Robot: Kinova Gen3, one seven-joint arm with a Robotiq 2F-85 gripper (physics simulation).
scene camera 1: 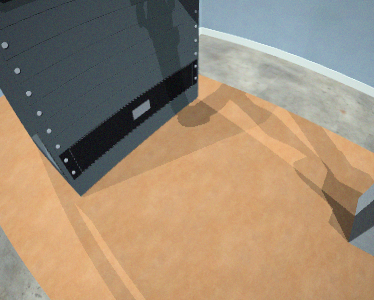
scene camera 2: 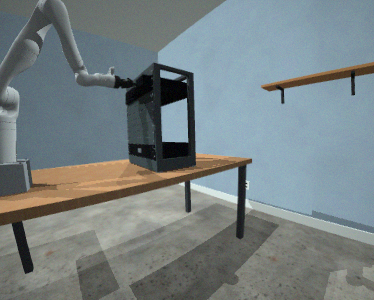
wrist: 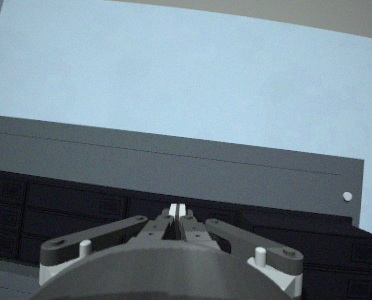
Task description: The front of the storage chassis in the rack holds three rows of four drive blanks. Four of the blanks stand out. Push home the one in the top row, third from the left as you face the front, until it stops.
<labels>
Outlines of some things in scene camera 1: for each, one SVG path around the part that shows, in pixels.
A rack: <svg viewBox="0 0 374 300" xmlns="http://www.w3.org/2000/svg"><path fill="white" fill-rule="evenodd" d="M0 0L0 89L37 148L80 197L144 140L198 97L199 0Z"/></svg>
</labels>
